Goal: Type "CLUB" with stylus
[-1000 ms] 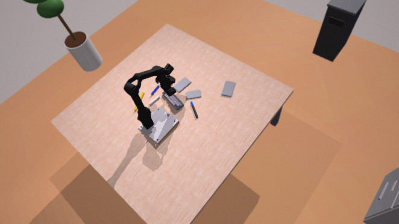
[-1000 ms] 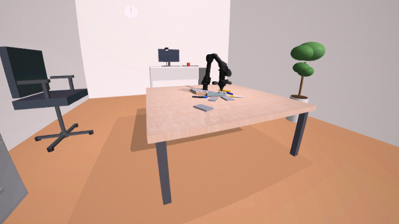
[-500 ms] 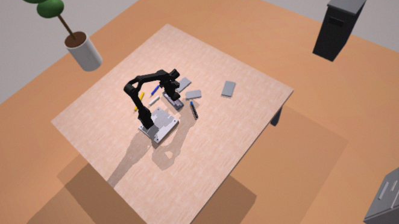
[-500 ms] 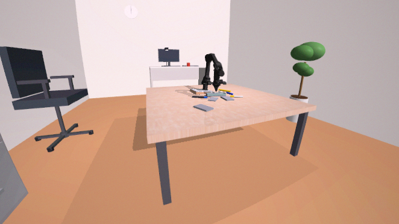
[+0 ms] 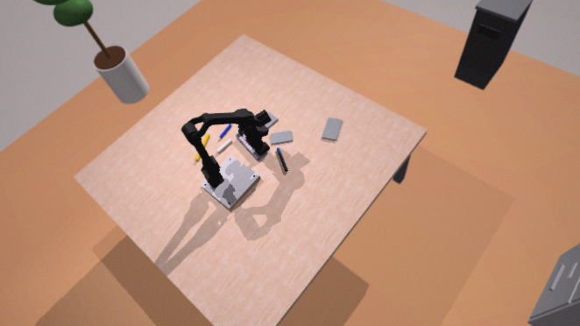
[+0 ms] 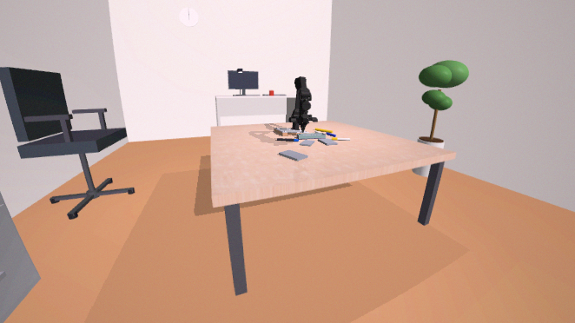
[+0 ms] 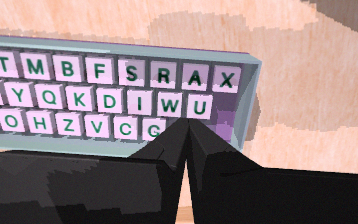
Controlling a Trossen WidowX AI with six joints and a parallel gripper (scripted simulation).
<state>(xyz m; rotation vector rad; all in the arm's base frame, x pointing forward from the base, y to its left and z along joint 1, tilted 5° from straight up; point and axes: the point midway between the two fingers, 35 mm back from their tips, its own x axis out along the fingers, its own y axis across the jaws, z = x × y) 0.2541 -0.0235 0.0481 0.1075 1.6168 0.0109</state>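
Now: the c key 20 mm behind my gripper tip, 40 mm to the left of it and 30 mm below it. From my gripper tip the other things lie so: blue-tipped black pen: 70 mm ahead, 90 mm to the right, 30 mm below; grey slab: 140 mm ahead, 120 mm to the left, 40 mm below; white cylinder: 100 mm behind, 160 mm to the left, 30 mm below.
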